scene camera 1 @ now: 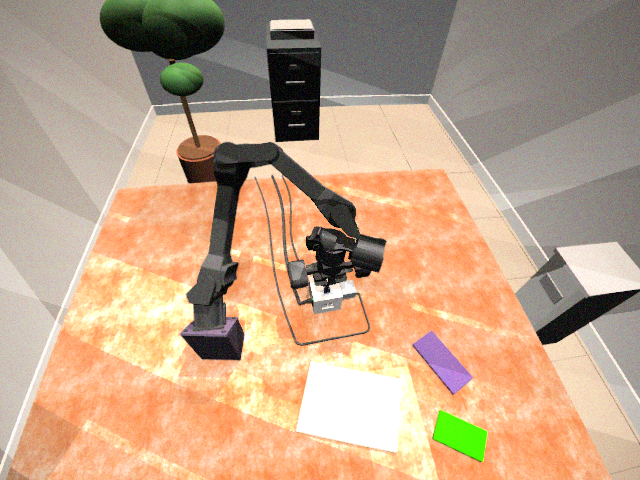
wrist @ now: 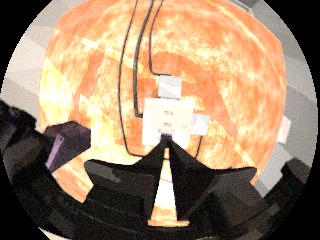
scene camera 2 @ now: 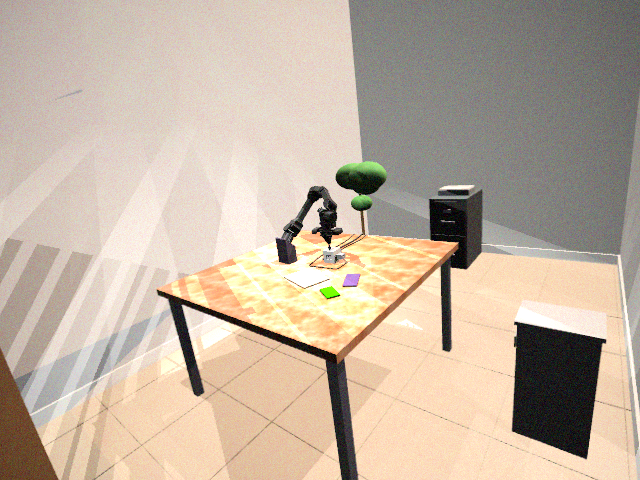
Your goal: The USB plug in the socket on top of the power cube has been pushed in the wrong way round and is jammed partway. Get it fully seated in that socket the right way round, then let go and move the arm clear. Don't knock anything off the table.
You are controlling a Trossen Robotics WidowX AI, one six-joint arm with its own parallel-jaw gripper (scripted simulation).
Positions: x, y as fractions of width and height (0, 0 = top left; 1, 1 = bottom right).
A purple card (scene camera 1: 0.69, 0.75) is 88 cm from the lens. A sheet (scene camera 1: 0.55, 0.85) is 79 cm from the lens.
